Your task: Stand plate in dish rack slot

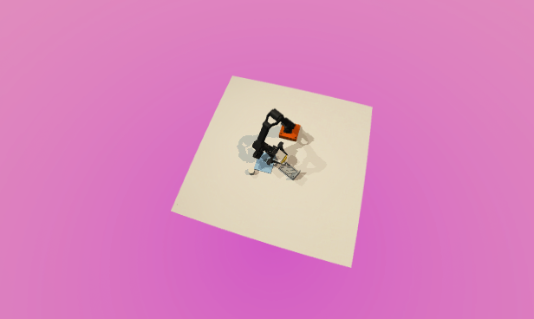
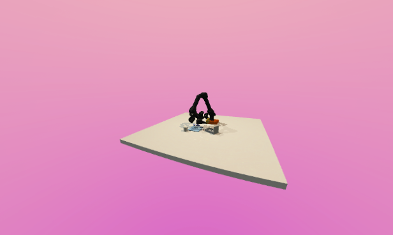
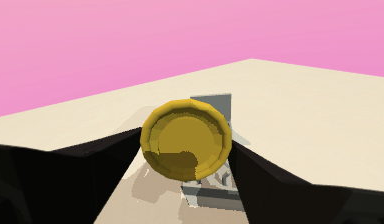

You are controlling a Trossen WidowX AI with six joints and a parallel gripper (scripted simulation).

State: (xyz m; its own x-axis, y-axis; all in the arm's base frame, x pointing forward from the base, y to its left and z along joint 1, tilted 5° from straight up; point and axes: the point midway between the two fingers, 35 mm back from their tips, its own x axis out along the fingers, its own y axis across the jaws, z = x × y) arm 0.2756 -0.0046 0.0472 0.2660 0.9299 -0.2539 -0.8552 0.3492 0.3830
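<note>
The grey dish rack is 7 cm below my gripper tip, 5 cm to the left of it and 4 cm ahead of it. Round my gripper tip: yellow plate (1 cm to the right); then cream cup (22 cm to the right, 11 cm ahead, 7 cm below); then light blue mat (15 cm to the right, 10 cm below, 1 cm ahead).
</note>
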